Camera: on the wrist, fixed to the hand. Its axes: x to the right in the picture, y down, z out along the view.
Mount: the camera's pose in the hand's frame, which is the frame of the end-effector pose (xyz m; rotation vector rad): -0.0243 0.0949 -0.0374 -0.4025 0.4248 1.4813
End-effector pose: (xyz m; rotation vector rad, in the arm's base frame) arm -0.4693 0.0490 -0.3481 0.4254 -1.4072 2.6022
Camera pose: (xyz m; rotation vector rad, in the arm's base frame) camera -0.4780 0.0283 -0.4505 0.9881 1.4234 -1.5121
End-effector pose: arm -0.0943 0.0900 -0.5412 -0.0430 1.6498 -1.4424
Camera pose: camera -0.0553 0.1621 -0.6066 1.0804 1.5735 0.0287
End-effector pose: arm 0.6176 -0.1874 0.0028 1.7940 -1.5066 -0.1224
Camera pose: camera 0.5545 -0.1478 0.0765 0.0916 -1.8996 0.5968
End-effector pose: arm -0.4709 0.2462 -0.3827 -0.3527 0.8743 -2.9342
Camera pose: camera -0.4568 0.1896 -0.4699 0.6655 1.0569 -1.4412
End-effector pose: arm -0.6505 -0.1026 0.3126 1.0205 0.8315 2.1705
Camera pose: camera -0.6913 -0.1904 0.3529 -0.7001 0.3338 -2.3543
